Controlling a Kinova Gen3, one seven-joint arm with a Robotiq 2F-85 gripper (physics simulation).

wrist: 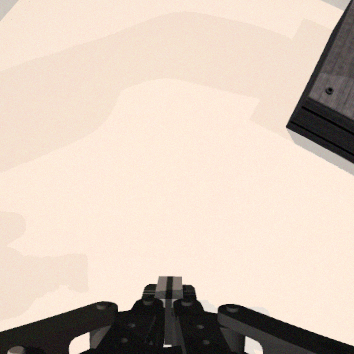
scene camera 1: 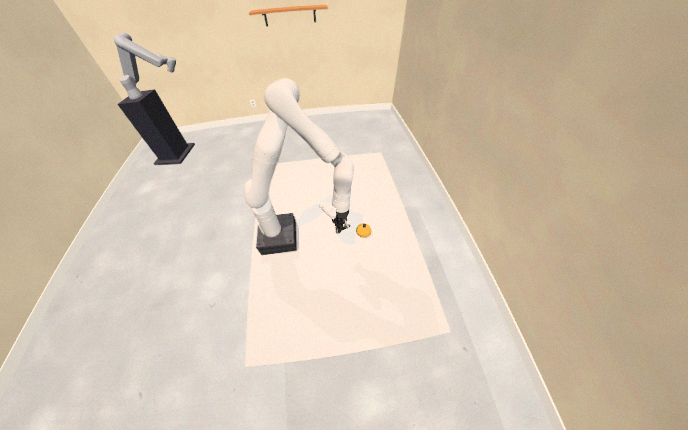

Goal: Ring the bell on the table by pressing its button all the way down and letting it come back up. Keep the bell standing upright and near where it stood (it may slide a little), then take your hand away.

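Seen in the pictures: gripper, fingertip midpoint: (wrist: 169, 291) (scene camera 1: 338, 232); arm's base, origin of the base link: (scene camera 1: 272, 229).
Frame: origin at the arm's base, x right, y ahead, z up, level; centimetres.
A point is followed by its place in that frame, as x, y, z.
Observation:
An orange bell (scene camera 1: 363, 231) @(-2.6, 47.7, -4.7) with a small dark button (scene camera 1: 364, 225) @(-4.7, 48.2, -2.1) on top stands upright on the pale table surface (scene camera 1: 324, 314) @(39.6, 29.3, -8.6) in the scene view. My gripper (scene camera 1: 339, 231) @(6.7, 34.8, 8.8) (wrist: 169, 291) @(6.7, 34.8, 8.8) is shut with nothing between its fingers. In the scene view it is to the left of the bell, with a gap between them, and appears raised above the surface. The bell does not show in the wrist view.
The arm's dark base block (scene camera 1: 277, 242) @(7.6, 4.2, -0.1) (wrist: 330, 115) @(4.5, 12.1, -1.6) stands to the left of the bell. A second grey arm (scene camera 1: 144, 53) on a dark pedestal (scene camera 1: 154, 126) stands at the back left. An orange shelf (scene camera 1: 289, 9) is on the back wall.

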